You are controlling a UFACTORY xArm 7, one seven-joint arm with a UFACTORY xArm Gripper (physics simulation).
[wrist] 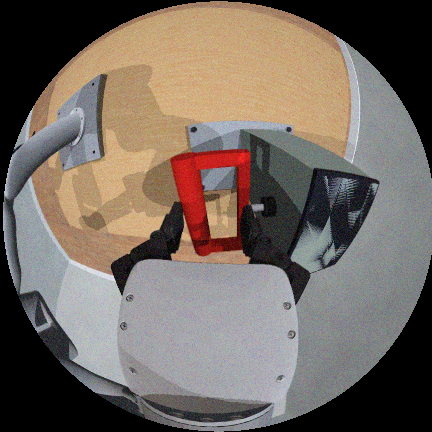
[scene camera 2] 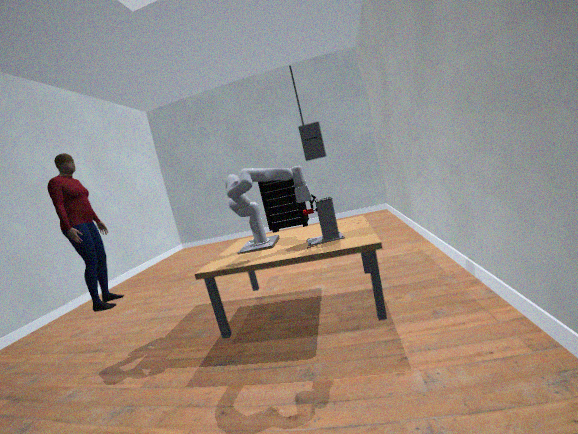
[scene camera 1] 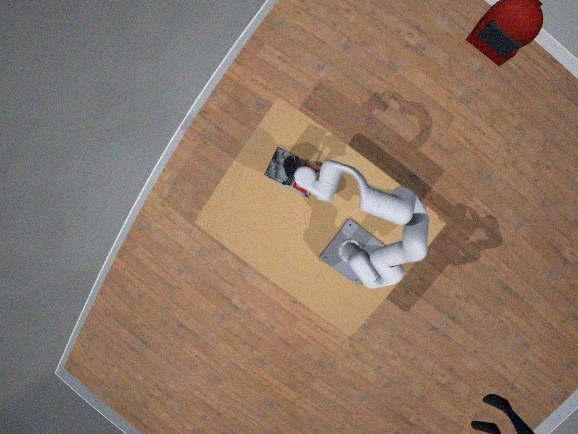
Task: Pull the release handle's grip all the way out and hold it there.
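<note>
The release handle's red rectangular grip [scene camera 1: 299,188] [scene camera 2: 308,211] [wrist: 191,200] stands out from the side of a tall grey housing [scene camera 1: 276,167] [scene camera 2: 328,220] [wrist: 282,160]. A short pale rod [wrist: 257,207] with a black collar shows between them. My gripper [scene camera 2: 310,203] [wrist: 211,214] is at the grip, its fingers part-way apart. In the wrist view, the left finger is outside the thick front bar with a narrow gap, and the right finger overlaps the thin back bar. Contact with the grip cannot be made out. In scene camera 1 the wrist hides the fingers.
The housing's base plate [scene camera 2: 320,241] [wrist: 215,134] and the arm's base plate [scene camera 1: 334,250] [scene camera 2: 267,246] [wrist: 92,107] are on the wooden table [scene camera 1: 255,215] [scene camera 2: 295,258] [wrist: 225,65]. A person [scene camera 2: 75,200] stands off to the side. A grey box [scene camera 2: 312,141] hangs beyond the table.
</note>
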